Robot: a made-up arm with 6 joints.
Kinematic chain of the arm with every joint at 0, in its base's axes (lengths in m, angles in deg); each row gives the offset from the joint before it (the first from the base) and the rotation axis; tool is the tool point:
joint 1: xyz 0 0 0.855 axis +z
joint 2: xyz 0.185 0 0 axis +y
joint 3: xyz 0 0 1.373 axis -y
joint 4: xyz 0 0 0.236 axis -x
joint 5: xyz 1.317 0 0 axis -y
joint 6: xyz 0.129 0 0 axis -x
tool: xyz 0 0 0
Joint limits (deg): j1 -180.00..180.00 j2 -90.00..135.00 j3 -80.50..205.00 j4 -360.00..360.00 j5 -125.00..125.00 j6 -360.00..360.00
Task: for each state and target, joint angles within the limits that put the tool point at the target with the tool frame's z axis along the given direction. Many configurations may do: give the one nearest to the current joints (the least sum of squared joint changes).
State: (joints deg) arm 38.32 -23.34 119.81 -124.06 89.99 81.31
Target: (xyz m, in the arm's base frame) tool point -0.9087 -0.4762 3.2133 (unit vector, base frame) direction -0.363 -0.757 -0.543
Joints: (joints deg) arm 21.72 -15.20 107.08 -124.54 86.37 82.55
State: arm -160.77 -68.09 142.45 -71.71 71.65 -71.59
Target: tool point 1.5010 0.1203 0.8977 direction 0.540 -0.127 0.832
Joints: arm -180.00 -36.36 185.32 -100.30 71.41 -80.90
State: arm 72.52 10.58 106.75 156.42 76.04 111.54
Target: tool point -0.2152 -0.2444 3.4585 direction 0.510 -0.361 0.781
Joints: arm 59.14 1.23 109.45 152.25 81.39 139.95
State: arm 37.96 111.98 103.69 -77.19 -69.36 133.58
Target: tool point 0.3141 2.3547 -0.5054 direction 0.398 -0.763 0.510
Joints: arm 79.77 135.00 105.61 -101.42 -120.42 167.73
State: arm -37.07 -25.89 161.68 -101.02 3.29 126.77
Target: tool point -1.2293 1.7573 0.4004 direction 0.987 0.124 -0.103
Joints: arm -53.69 -67.04 146.80 -82.60 -22.93 152.34
